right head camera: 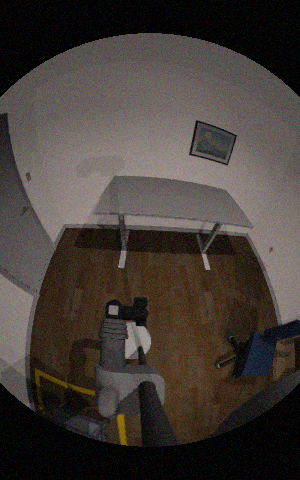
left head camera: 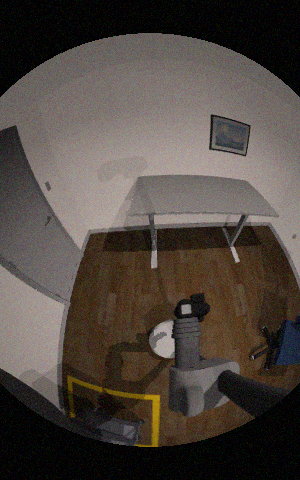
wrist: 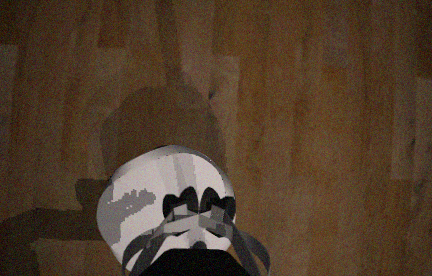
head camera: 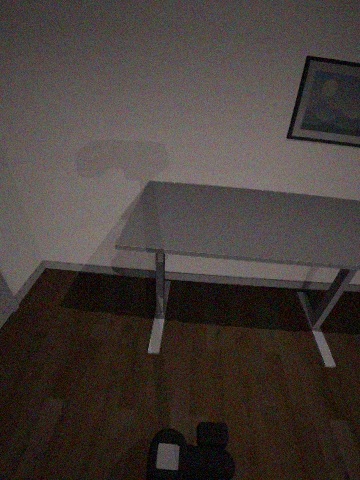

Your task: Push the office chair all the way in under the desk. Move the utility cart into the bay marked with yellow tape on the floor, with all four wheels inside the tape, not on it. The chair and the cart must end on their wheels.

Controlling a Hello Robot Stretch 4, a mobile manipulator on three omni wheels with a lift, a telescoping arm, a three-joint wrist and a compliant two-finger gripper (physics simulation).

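Seen in the pictures: gripper, between the fingertips: (wrist: 199, 202); robot's base, origin of its link: (right head camera: 130, 338) (left head camera: 169, 337).
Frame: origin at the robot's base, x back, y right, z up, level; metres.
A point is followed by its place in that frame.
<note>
The grey desk (head camera: 240, 225) {x -1.120, y 0.265, z 0.922 m} (left head camera: 200, 197) {x -1.068, y 0.314, z 0.922 m} (right head camera: 165, 200) {x -1.080, y 0.282, z 0.922 m} stands at the far wall on two T-shaped legs. The office chair (left head camera: 290, 342) {x 0.417, y 1.249, z 0.442 m} (right head camera: 257, 356) {x 0.435, y 1.236, z 0.442 m} stands away from it at the right, with a blue seat and dark wheeled base. The grey utility cart (left head camera: 117, 430) (right head camera: 90, 427) shows partly at the lower left, above the floor area bordered by yellow tape (left head camera: 156, 420) (right head camera: 122, 430). Its wheels cannot be made out. My gripper (wrist: 199, 202) {x -0.172, y 0.087, z 0.686 m} points down with its dark fingertips together, nothing between them; it hangs above a white rounded base. Its fingertips are hidden in the head views.
A grey door (left head camera: 30, 220) {x -0.819, y -1.347, z 1.060 m} (right head camera: 17, 220) {x -0.862, y -1.348, z 0.860 m} is at the left. A framed picture (head camera: 332, 102) {x -1.640, y 0.789, z 1.506 m} (left head camera: 230, 135) {x -1.641, y 0.844, z 1.497 m} (right head camera: 213, 142) {x -1.640, y 0.842, z 1.504 m} hangs above the desk. A wooden piece (right head camera: 286, 356) {x 1.019, y 2.382, z 0.108 m} stands right beside the chair. Wooden floor (head camera: 225, 390) {x -0.705, y 0.317, z -0.028 m} lies between my arm and the desk legs.
</note>
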